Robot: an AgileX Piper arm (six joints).
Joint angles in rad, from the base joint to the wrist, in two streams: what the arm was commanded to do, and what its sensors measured. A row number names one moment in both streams.
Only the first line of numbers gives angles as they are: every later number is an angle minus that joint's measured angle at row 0.
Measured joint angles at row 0: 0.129, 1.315, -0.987, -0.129, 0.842, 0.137
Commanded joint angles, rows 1 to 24: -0.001, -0.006, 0.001, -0.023, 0.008, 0.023; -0.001, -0.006, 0.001, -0.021, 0.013, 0.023; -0.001, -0.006, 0.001, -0.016, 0.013, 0.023; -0.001, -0.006, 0.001, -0.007, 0.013, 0.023; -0.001, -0.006, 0.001, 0.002, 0.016, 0.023; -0.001, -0.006, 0.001, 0.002, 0.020, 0.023; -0.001, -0.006, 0.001, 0.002, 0.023, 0.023; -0.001, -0.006, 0.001, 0.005, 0.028, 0.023; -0.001, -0.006, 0.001, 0.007, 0.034, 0.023; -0.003, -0.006, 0.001, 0.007, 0.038, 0.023; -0.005, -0.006, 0.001, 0.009, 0.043, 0.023; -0.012, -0.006, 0.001, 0.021, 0.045, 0.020; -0.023, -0.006, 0.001, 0.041, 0.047, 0.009; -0.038, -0.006, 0.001, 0.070, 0.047, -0.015; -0.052, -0.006, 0.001, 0.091, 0.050, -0.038; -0.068, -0.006, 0.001, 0.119, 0.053, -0.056; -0.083, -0.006, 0.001, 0.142, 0.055, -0.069; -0.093, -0.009, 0.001, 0.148, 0.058, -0.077; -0.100, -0.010, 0.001, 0.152, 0.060, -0.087; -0.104, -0.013, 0.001, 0.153, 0.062, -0.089; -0.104, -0.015, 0.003, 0.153, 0.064, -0.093; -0.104, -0.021, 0.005, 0.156, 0.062, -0.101; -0.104, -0.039, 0.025, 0.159, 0.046, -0.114; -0.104, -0.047, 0.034, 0.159, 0.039, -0.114
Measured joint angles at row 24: -0.097, -0.013, 0.005, 0.149, 0.060, -0.088
